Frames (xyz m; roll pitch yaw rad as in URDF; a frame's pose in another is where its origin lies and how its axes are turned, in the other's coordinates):
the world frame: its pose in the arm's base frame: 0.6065 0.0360 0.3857 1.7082 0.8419 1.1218
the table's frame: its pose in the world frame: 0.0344 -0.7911 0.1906 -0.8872 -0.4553 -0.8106
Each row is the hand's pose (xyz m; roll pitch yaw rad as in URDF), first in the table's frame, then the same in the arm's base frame.
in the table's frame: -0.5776 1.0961 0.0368 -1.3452 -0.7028 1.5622
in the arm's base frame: -0.0276 0.6162 0.0037 -0.1233 0.1562 1.1989
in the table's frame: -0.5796 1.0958 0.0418 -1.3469 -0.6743 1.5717
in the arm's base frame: -0.0234 0.6183 0.0065 -0.1143 0.1589 1.2285
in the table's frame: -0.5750 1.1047 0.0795 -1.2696 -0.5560 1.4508
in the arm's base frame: 0.0095 0.6391 0.0052 -0.0897 0.2933 1.3056
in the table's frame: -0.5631 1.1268 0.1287 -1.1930 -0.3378 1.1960
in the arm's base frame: 0.0509 0.6742 -0.0054 -0.0747 0.5924 1.4200
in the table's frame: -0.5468 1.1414 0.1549 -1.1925 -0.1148 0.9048
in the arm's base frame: 0.0747 0.6929 -0.0213 -0.0658 0.9450 1.5256
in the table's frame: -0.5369 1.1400 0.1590 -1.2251 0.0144 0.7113
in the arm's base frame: 0.0815 0.6906 -0.0294 -0.0358 1.1740 1.6080
